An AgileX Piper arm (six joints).
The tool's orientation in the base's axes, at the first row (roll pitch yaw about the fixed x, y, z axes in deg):
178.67, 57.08, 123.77
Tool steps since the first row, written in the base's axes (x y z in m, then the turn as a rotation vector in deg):
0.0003, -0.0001, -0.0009, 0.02, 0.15, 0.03
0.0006, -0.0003, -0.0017, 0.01, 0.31, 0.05
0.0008, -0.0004, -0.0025, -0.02, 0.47, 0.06
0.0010, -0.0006, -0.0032, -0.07, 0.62, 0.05
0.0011, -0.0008, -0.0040, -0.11, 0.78, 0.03
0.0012, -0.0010, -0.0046, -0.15, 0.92, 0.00
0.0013, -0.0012, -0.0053, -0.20, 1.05, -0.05
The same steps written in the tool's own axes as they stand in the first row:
0.0006, 0.0002, 0.0007, 0.04, 0.10, -0.11
0.0011, 0.0003, 0.0014, 0.10, 0.19, -0.23
0.0017, 0.0004, 0.0020, 0.17, 0.25, -0.36
0.0021, 0.0004, 0.0026, 0.26, 0.30, -0.49
0.0027, 0.0004, 0.0033, 0.36, 0.36, -0.60
0.0030, 0.0004, 0.0038, 0.46, 0.40, -0.70
0.0035, 0.0003, 0.0043, 0.58, 0.44, -0.79

